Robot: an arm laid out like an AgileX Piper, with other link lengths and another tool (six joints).
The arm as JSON. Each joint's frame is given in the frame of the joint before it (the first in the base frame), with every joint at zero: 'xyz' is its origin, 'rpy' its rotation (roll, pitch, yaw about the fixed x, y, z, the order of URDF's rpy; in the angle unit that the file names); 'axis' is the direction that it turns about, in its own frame. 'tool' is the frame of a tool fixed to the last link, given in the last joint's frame.
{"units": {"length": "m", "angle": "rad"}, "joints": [
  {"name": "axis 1", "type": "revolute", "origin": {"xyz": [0.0, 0.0, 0.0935], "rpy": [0.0, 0.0, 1.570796]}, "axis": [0.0, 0.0, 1.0]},
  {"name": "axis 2", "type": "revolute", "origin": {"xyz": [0.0, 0.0, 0.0], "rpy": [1.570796, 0.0, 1.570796]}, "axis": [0.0, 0.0, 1.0]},
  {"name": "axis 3", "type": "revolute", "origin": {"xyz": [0.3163, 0.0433, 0.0], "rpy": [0.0, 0.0, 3.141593]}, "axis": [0.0, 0.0, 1.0]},
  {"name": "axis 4", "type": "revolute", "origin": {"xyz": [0.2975, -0.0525, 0.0], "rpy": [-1.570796, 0.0, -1.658]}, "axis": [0.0, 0.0, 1.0]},
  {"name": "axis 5", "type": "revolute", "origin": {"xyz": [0.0, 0.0, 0.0], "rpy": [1.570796, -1.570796, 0.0]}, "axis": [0.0, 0.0, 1.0]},
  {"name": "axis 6", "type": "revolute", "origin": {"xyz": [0.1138, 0.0, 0.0], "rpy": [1.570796, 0.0, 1.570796]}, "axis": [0.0, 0.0, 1.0]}
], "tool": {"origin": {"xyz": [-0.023, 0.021, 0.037], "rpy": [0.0, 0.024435, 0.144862]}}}
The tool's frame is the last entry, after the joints.
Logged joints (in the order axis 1, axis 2, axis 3, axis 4, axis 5, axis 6), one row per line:
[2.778, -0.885, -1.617, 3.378, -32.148, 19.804]
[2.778, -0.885, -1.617, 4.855, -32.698, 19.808]
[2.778, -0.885, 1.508, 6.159, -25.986, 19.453]
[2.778, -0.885, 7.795, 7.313, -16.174, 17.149]
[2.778, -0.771, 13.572, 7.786, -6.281, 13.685]
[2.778, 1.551, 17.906, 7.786, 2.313, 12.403]
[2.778, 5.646, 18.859, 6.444, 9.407, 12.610]
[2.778, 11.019, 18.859, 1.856, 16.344, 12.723]
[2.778, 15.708, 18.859, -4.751, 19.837, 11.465]
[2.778, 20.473, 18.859, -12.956, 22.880, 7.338]
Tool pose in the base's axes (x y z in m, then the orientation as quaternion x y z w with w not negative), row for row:
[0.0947, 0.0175, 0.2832, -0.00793, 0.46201, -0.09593, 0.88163]
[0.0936, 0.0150, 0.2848, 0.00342, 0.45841, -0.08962, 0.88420]
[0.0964, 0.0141, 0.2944, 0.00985, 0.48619, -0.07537, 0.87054]
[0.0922, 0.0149, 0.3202, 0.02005, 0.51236, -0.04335, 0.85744]
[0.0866, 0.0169, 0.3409, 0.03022, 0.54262, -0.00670, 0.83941]
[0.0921, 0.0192, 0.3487, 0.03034, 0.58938, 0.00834, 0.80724]
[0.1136, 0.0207, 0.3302, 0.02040, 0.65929, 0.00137, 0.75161]
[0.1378, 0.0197, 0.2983, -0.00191, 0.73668, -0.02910, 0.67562]
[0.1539, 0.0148, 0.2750, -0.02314, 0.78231, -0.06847, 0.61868]
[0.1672, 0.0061, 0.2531, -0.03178, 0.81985, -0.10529, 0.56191]
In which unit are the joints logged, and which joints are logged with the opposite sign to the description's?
The joints are logged in degrees. Opposite sign: axis 1, axis 3, axis 6.
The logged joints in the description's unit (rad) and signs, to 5 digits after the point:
[-0.04849, -0.01545, 0.02822, 0.05896, -0.56109, -0.34565]
[-0.04849, -0.01545, 0.02822, 0.08474, -0.57069, -0.34571]
[-0.04849, -0.01545, -0.02632, 0.10749, -0.45354, -0.33952]
[-0.04849, -0.01545, -0.13605, 0.12764, -0.28229, -0.29931]
[-0.04849, -0.01346, -0.23688, 0.13589, -0.10962, -0.23885]
[-0.04849, 0.02707, -0.31252, 0.13589, 0.04037, -0.21647]
[-0.04849, 0.09854, -0.32915, 0.11247, 0.16418, -0.22009]
[-0.04849, 0.19232, -0.32915, 0.03239, 0.28526, -0.22206]
[-0.04849, 0.27416, -0.32915, -0.08292, 0.34622, -0.20010]
[-0.04849, 0.35732, -0.32915, -0.22612, 0.39933, -0.12807]

